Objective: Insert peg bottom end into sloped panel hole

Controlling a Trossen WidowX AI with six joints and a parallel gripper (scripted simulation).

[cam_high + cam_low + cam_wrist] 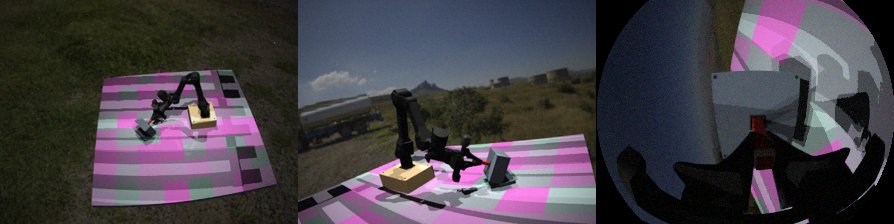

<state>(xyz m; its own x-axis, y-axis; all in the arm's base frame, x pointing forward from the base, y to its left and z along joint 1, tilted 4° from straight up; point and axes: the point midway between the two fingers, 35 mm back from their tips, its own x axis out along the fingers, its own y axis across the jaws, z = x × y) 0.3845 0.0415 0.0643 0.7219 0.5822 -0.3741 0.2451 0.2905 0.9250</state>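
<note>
The sloped grey panel is 40 mm ahead of my gripper tip, 40 mm to the left of it and 30 mm below it. From my gripper tip the other things lie so: peg 10 mm behind, 10 mm to the right, 10 mm above; then dark foot 60 mm ahead, 50 mm to the left, 90 mm below.
</note>
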